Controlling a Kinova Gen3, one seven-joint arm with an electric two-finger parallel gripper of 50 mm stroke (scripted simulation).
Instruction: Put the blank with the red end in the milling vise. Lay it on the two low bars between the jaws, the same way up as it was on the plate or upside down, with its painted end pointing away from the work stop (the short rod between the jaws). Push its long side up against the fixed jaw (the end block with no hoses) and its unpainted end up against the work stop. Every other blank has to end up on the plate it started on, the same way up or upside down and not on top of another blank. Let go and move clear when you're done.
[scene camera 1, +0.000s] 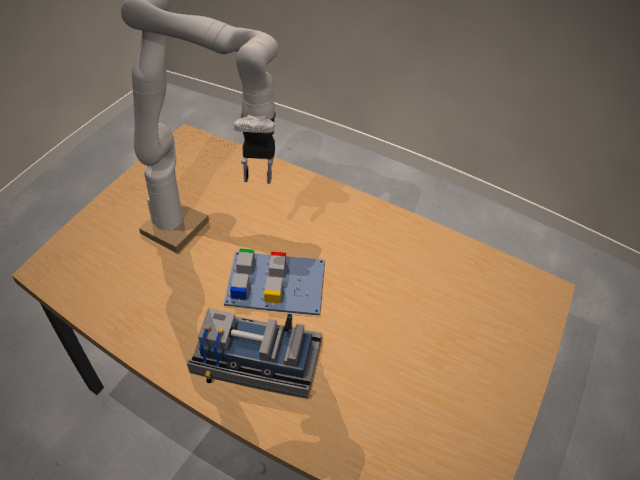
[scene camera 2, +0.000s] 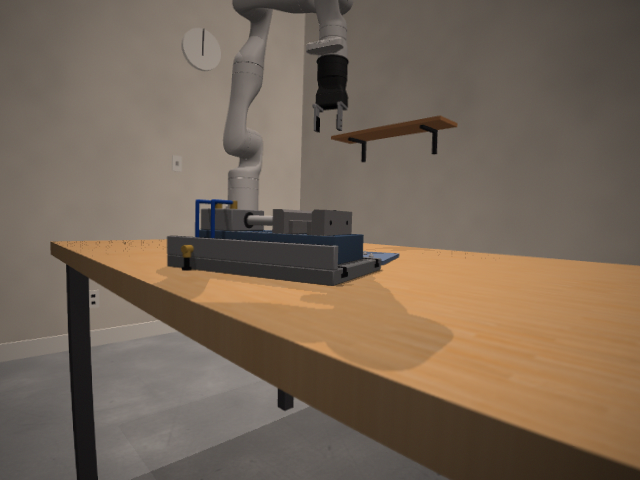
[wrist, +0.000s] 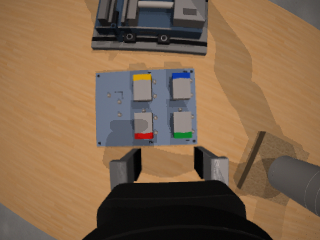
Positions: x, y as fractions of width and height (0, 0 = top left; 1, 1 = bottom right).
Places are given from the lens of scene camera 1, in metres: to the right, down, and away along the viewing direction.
gripper (scene camera 1: 0.40, 0.38): -0.15, -0.15, 1.37
milling vise (scene camera 1: 0.38, 0.72): -0.18, 0.26, 1.31
